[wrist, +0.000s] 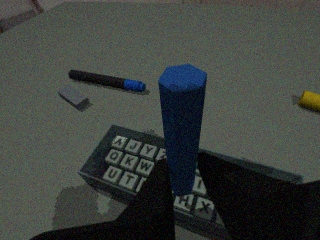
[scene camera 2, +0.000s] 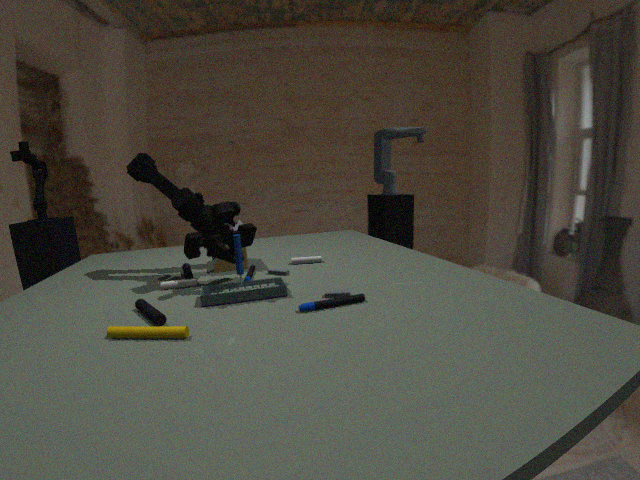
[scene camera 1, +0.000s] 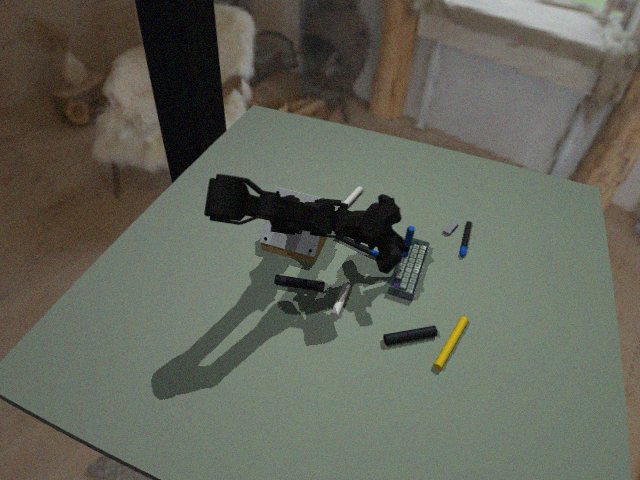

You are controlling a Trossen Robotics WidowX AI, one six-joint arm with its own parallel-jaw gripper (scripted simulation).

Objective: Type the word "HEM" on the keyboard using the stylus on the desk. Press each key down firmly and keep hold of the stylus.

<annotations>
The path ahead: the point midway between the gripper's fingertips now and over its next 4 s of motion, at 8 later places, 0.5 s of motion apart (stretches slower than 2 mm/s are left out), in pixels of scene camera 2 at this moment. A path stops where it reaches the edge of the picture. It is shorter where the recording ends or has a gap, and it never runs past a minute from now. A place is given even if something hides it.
The gripper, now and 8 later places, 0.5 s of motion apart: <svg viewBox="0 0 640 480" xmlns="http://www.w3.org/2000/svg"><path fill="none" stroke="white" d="M239 261L238 249L237 251L235 256L235 260L237 261L237 262L236 263L236 265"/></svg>
</annotations>
